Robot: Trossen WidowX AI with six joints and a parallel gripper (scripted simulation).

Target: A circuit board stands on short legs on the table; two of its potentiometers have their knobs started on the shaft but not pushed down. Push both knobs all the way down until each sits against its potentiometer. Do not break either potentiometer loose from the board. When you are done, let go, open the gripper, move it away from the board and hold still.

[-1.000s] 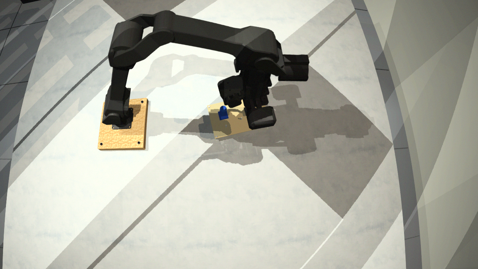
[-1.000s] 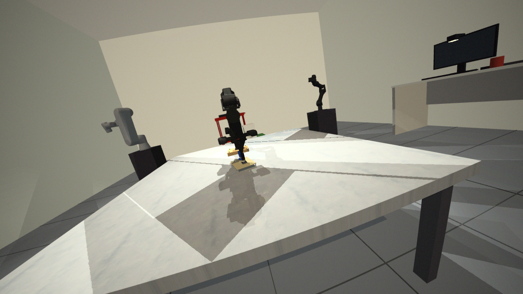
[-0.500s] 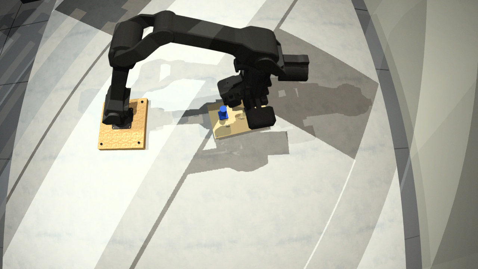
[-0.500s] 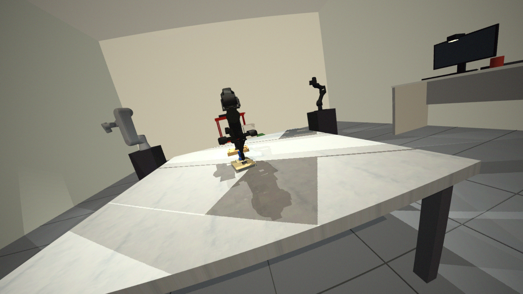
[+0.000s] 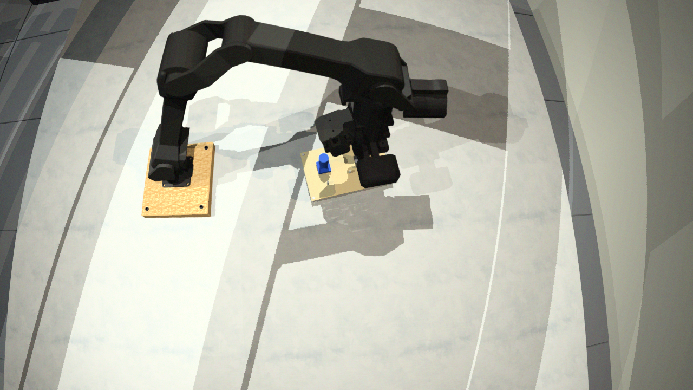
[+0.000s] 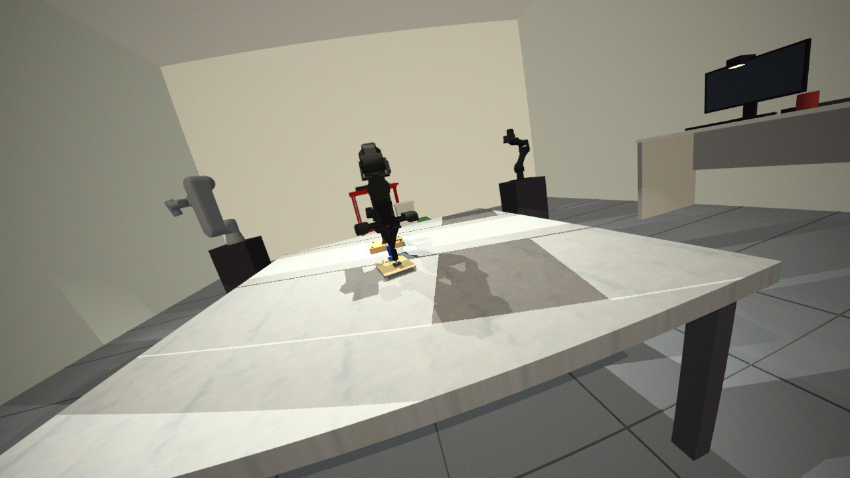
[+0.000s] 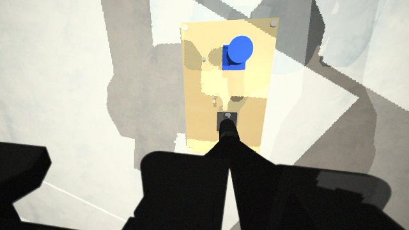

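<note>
Now: gripper tip 10 mm above the dark knob. Round my gripper tip: blue knob: 70 mm behind, 20 mm below, 10 mm to the right.
</note>
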